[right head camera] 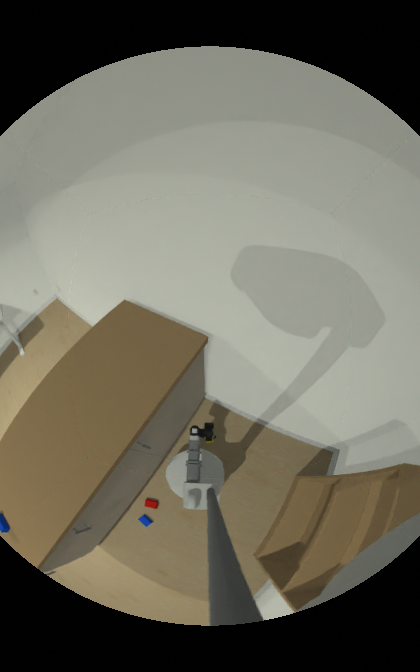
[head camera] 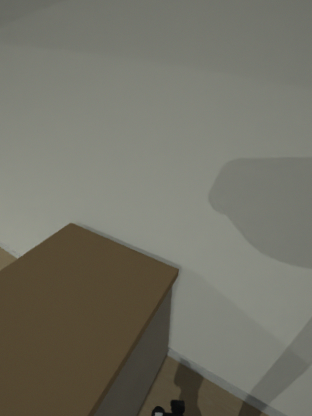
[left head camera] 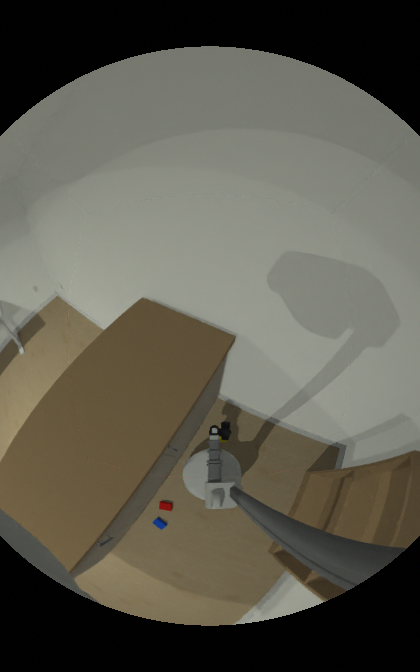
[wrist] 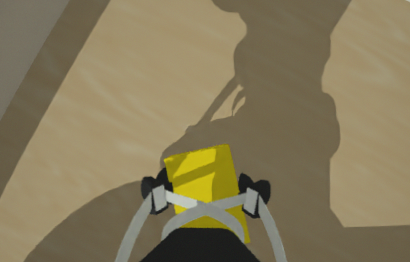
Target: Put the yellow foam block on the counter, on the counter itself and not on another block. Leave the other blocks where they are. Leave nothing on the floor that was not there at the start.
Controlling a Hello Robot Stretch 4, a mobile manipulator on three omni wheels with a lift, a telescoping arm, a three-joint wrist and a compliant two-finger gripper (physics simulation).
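Frame: origin at the robot's base, x ahead, y left, z up, level; millimetres.
Seen in the pictures: gripper, fingertip midpoint: (wrist: 205, 184).
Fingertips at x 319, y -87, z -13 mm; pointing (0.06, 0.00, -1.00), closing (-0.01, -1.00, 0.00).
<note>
A point is followed by its place in that frame.
The yellow foam block (wrist: 202, 172) @[y -85, x 336, z 20 mm] (left head camera: 224, 440) (right head camera: 209, 441) is between the fingertips of my gripper (wrist: 205, 184) @[y -87, x 319, z -13 mm] in the wrist view. The pads press on its two long sides, so the gripper is shut on it. The block is down at floor level; whether it touches the floor I cannot tell. The gripper's bands hide part of its near end. The counter (head camera: 90, 310) @[y 222, x 462, z 882 mm] (left head camera: 125, 390) (right head camera: 115, 390) stands left of the gripper, its top much higher. A red block (left head camera: 166, 506) (right head camera: 151, 503) and a blue block (left head camera: 160, 523) (right head camera: 145, 520) lie on the floor beside the counter.
Another blue block (right head camera: 4, 523) lies on the counter top at the left edge of the right head view. The counter front with its handles is close left of my arm. A wall stands beyond the gripper. A wooden shelf unit (left head camera: 320, 500) (right head camera: 287, 520) stands at the right.
</note>
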